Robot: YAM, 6 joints.
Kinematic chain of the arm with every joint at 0, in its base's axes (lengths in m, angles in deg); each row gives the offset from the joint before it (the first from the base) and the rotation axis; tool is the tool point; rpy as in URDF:
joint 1: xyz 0 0 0.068 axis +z
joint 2: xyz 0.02 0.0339 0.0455 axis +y
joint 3: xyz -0.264 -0.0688 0 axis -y
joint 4: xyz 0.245 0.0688 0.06 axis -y
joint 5: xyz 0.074 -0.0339 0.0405 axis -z
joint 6: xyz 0.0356 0 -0.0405 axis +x
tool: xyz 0 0 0 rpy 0 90 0
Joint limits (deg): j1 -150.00..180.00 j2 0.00..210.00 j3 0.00..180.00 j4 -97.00..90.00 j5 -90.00..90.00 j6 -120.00..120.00
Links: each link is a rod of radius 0.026 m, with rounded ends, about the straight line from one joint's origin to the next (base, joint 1, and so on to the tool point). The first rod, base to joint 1, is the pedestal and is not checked.
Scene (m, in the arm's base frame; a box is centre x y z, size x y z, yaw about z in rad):
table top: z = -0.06
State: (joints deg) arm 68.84 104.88 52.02 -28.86 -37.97 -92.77
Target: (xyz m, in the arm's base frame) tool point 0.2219 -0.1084 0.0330
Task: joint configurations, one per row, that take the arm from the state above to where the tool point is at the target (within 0.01 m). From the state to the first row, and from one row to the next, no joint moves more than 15 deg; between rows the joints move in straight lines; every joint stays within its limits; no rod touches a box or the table.
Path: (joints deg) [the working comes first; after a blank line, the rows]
Joints at the target: -29.45 115.54 43.63 -29.14 -24.37 -92.77
Straight joint move there: clear.

1: 54.80 106.40 50.82 -28.90 -36.03 -92.77
2: 40.76 107.92 49.62 -28.94 -34.08 -92.77
3: 26.72 109.45 48.42 -28.98 -32.14 -92.77
4: 12.68 110.97 47.22 -29.02 -30.20 -92.77
5: -1.36 112.49 46.03 -29.06 -28.25 -92.77
6: -15.40 114.01 44.83 -29.10 -26.31 -92.77
7: -29.45 115.54 43.63 -29.14 -24.37 -92.77

